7 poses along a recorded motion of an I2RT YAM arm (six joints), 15 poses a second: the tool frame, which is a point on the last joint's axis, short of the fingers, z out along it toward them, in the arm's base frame.
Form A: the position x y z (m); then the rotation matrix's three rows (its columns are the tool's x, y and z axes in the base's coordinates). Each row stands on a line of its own.
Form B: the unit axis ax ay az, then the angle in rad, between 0 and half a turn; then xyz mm. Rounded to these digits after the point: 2 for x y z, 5 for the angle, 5 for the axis.
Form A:
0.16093 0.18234 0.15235
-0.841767 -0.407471 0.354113
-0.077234 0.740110 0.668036
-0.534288 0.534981 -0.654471
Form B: -0.13902 0.92823 0.34504 2.64260 160.93 182.34 152.35
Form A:
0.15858 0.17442 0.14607
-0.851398 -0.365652 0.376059
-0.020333 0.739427 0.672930
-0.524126 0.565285 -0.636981
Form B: -0.11096 0.92789 0.35595 2.63515 158.58 174.42 146.07
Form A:
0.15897 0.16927 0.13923
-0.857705 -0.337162 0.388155
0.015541 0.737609 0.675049
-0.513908 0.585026 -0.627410
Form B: -0.09255 0.92734 0.36259 2.63366 158.97 169.27 139.23
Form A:
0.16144 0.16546 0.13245
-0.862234 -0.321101 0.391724
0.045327 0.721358 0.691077
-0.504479 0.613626 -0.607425
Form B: -0.07974 0.92267 0.37725 2.63448 161.44 165.46 132.45
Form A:
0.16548 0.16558 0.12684
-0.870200 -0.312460 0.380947
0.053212 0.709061 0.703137
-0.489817 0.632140 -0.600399
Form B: -0.07496 0.91941 0.38610 2.64828 165.48 165.58 126.84
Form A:
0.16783 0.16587 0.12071
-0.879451 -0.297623 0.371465
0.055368 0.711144 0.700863
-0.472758 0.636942 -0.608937
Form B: -0.06969 0.92036 0.38482 2.66513 167.83 165.87 120.71
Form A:
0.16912 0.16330 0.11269
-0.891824 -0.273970 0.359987
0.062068 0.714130 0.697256
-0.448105 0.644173 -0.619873
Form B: -0.06054 0.92165 0.38326 2.68778 169.12 163.30 112.69
